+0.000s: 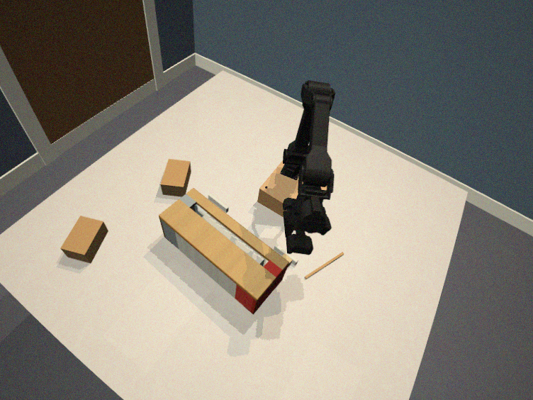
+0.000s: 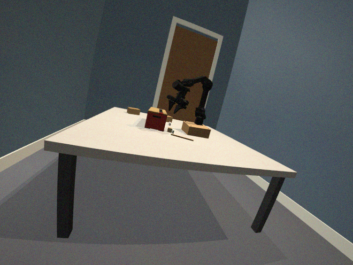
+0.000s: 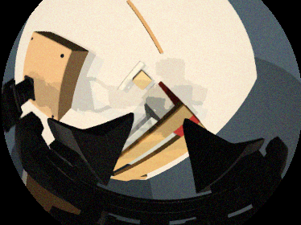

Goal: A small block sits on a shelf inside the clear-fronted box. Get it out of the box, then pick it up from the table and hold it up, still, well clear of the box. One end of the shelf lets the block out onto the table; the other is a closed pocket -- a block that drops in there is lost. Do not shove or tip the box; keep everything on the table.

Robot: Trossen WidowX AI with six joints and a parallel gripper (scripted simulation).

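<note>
Now: gripper tip 130 mm above the tan block, 20 mm past it and 10 mm to the right of it. Round my gripper tip: thin wooden stick (150 mm below, 130 mm to the left, 70 mm behind); long box (170 mm to the right, 90 mm below, 10 mm ahead).
</note>
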